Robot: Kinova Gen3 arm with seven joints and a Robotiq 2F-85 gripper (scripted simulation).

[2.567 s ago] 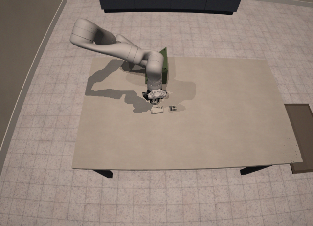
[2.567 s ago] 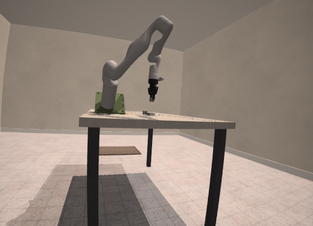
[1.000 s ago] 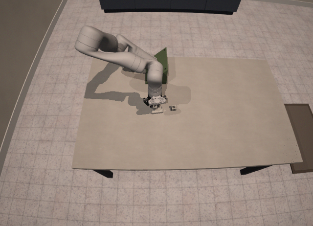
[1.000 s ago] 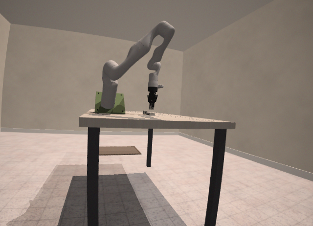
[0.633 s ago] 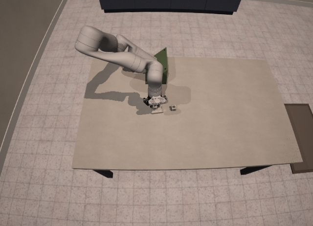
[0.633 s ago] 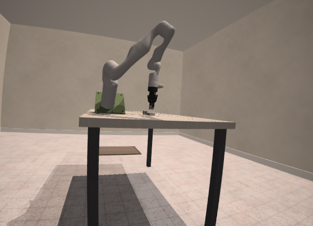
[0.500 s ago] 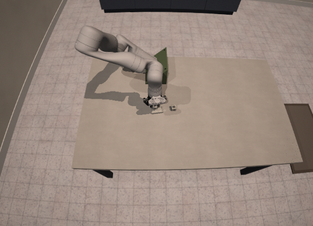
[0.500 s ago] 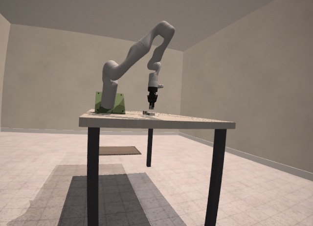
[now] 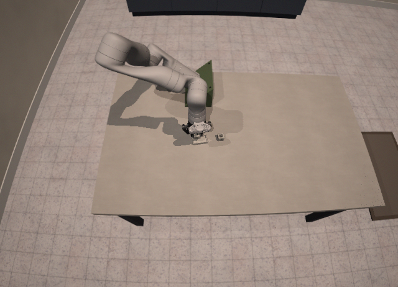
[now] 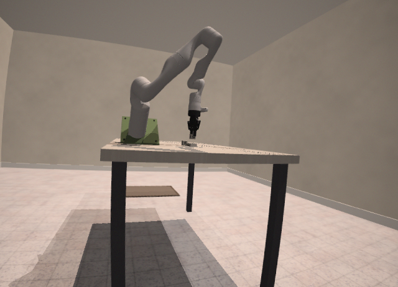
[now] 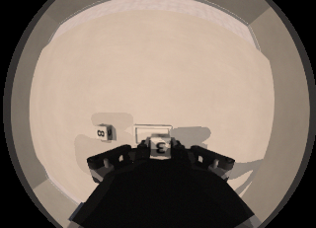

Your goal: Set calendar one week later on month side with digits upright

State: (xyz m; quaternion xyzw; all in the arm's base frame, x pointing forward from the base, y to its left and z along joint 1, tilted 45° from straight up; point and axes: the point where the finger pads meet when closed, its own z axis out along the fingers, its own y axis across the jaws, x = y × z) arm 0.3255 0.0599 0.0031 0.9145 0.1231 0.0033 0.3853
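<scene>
Right now the white tray is 2 cm to the left of my hand and 7 cm below it.
</scene>
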